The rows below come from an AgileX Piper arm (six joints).
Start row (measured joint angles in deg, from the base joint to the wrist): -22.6, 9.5, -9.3, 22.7, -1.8, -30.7
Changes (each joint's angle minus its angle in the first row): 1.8, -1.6, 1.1, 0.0, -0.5, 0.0; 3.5, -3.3, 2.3, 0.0, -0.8, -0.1; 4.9, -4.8, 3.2, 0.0, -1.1, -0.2; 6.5, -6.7, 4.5, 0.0, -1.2, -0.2; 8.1, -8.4, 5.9, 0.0, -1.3, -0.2; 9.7, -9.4, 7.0, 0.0, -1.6, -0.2; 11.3, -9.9, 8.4, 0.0, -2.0, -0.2; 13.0, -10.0, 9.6, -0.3, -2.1, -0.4; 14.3, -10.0, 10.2, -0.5, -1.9, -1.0; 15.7, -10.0, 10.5, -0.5, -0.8, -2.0; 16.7, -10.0, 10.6, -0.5, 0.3, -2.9; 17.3, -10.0, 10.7, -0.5, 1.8, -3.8; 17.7, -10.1, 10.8, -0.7, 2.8, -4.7; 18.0, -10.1, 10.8, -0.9, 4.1, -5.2; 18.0, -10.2, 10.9, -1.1, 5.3, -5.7; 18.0, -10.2, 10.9, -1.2, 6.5, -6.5; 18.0, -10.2, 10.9, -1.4, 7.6, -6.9; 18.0, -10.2, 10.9, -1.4, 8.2, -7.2; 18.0, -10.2, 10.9, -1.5, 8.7, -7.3; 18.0, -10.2, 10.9, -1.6, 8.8, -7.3
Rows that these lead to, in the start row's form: -20.8, 7.9, -8.2, 22.7, -2.3, -30.7; -19.1, 6.2, -7.0, 22.7, -2.6, -30.8; -17.7, 4.7, -6.1, 22.7, -2.9, -30.9; -16.1, 2.8, -4.8, 22.7, -3.0, -30.9; -14.5, 1.1, -3.4, 22.7, -3.1, -30.9; -12.9, 0.1, -2.3, 22.7, -3.4, -30.9; -11.3, -0.4, -0.9, 22.7, -3.8, -30.9; -9.6, -0.5, 0.3, 22.4, -3.9, -31.1; -8.3, -0.5, 0.9, 22.2, -3.7, -31.7; -6.9, -0.5, 1.2, 22.2, -2.6, -32.7; -5.9, -0.5, 1.3, 22.2, -1.5, -33.6; -5.3, -0.5, 1.4, 22.2, 0.0, -34.5; -4.9, -0.6, 1.5, 22.0, 1.0, -35.4; -4.6, -0.6, 1.5, 21.8, 2.3, -35.9; -4.6, -0.7, 1.6, 21.6, 3.5, -36.4; -4.6, -0.7, 1.6, 21.5, 4.7, -37.2; -4.6, -0.7, 1.6, 21.3, 5.8, -37.6; -4.6, -0.7, 1.6, 21.3, 6.4, -37.9; -4.6, -0.7, 1.6, 21.2, 6.9, -38.0; -4.6, -0.7, 1.6, 21.1, 7.0, -38.0
